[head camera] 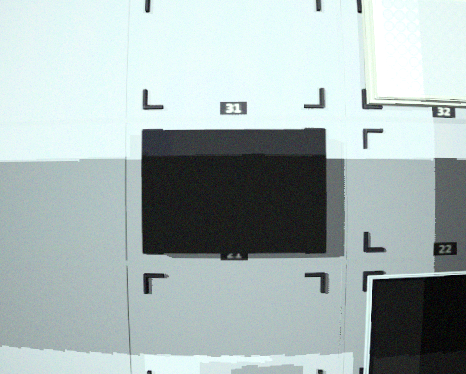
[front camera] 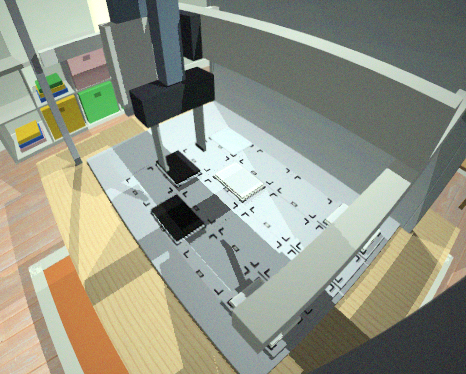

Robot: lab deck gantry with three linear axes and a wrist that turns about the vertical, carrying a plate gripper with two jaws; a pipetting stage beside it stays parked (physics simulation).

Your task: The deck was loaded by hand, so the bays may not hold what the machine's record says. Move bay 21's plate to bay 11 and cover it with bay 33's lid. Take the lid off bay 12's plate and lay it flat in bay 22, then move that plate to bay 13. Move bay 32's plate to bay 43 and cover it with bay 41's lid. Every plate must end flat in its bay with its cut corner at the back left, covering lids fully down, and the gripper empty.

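Note:
A black plate sits in bay 21; its cut corner cannot be made out. My gripper is open over it in the front view, one jaw on the front side and one on the back side, tips apart from the plate and seemingly slightly above it. The jaws do not show in the head view. Bay 12's black plate has a pale edge. A whitish plate sits in bay 32. A clear lid lies flat in bay 41. I cannot make out bay 33's lid.
A thick grey beam crosses above the right part of the deck and hides bays there. A tall grey panel stands along the back. A slanted grey post rises at the left. Shelves with coloured boxes stand beyond the table.

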